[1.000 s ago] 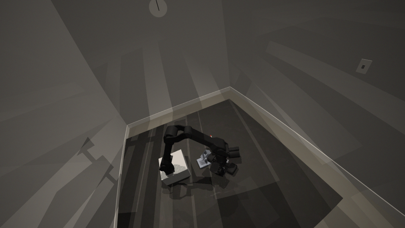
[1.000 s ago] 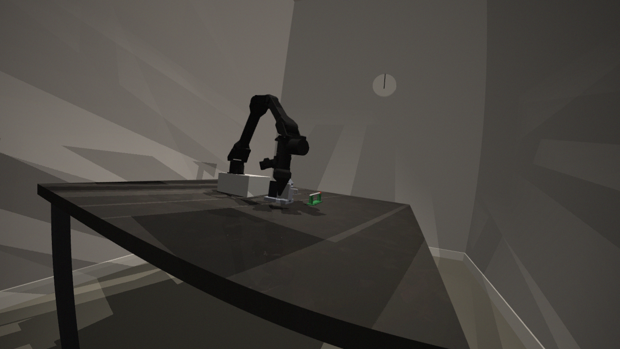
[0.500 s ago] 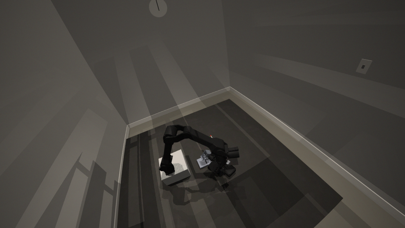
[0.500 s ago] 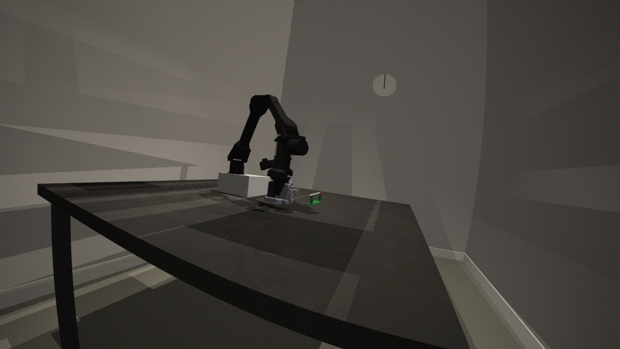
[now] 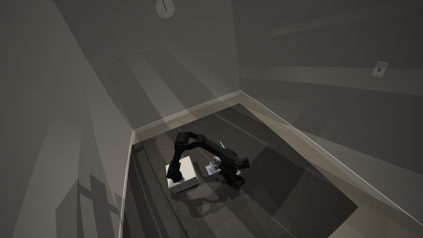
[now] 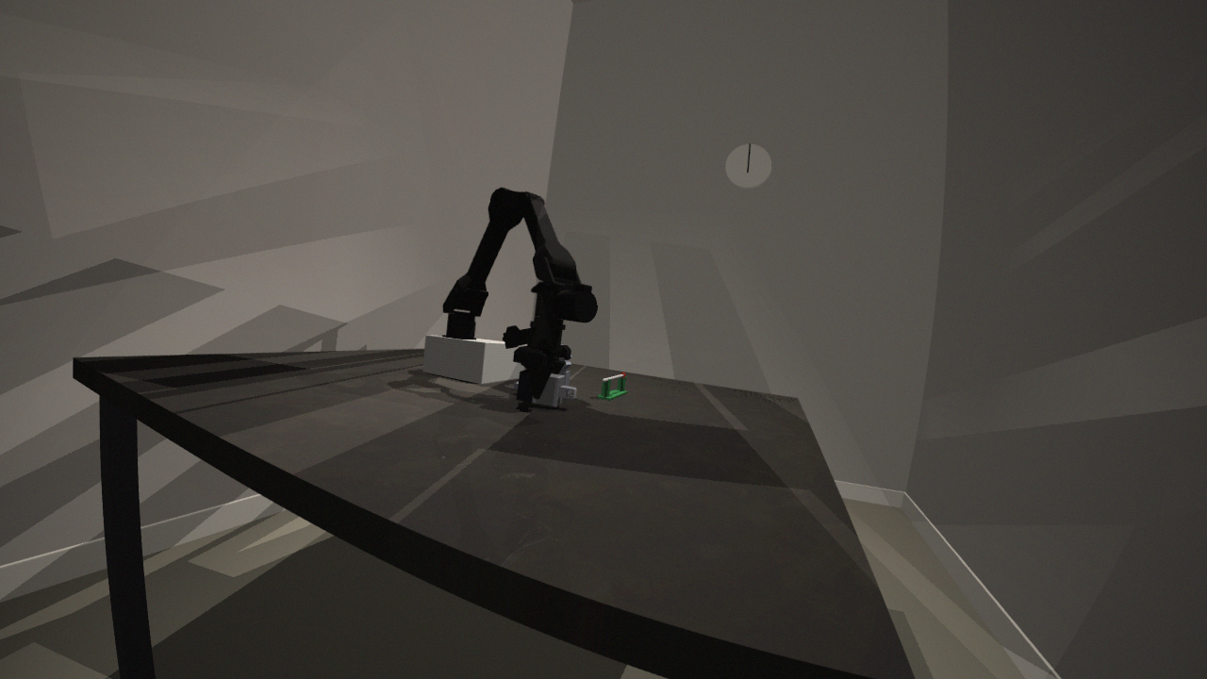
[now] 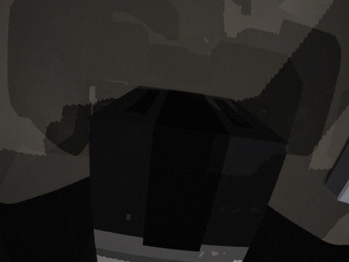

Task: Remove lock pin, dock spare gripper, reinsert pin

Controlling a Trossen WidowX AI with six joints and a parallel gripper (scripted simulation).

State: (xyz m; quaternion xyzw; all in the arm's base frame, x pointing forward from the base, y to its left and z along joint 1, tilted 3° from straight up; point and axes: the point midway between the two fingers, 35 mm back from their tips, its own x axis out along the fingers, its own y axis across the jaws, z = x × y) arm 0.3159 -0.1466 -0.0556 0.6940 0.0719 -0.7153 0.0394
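Now: gripper tip 2 cm below the spare gripper and 1 cm short of it. From my gripper tip the other things lie so: green cradle 25 cm to the left, 7 cm ahead, 1 cm above; then grey mount 14 cm to the left, 4 cm behind, 4 cm above.
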